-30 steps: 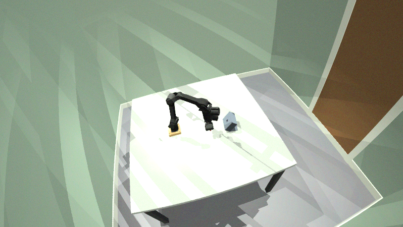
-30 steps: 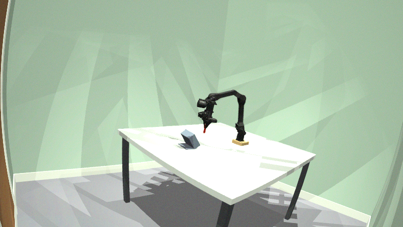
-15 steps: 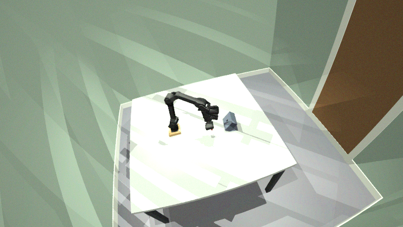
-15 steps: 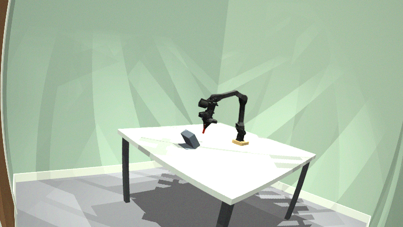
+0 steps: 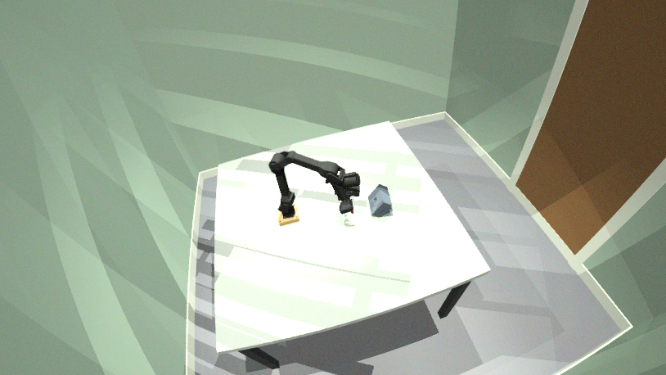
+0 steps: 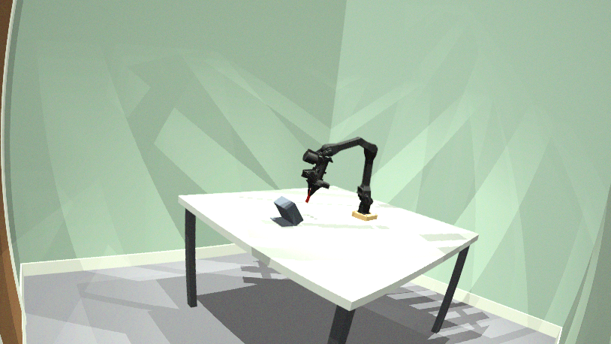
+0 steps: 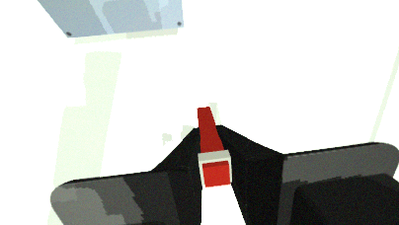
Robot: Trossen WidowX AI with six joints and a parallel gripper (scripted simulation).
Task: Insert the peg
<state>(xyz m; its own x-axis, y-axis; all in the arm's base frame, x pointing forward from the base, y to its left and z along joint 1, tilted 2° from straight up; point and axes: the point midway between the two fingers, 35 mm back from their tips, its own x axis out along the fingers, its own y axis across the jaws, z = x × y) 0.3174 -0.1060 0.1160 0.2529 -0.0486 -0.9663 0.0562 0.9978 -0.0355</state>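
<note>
The sloped panel lies 160 mm ahead of my gripper tip, 60 mm to the left of it and 60 mm below it. From my gripper tip the other things lie so: red square peg 20 mm above, 10 mm behind.
</note>
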